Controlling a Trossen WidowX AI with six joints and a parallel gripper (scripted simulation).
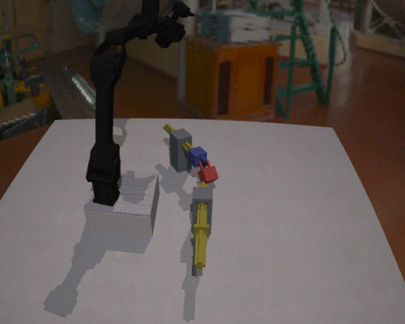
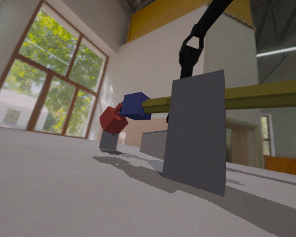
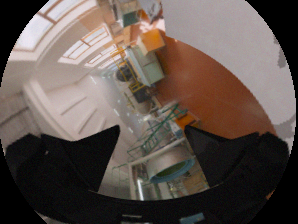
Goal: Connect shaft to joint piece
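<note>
Now: gripper tip 38 cm above the red square joint piece, 35 cm to the left of it and 14 cm short of it.
</note>
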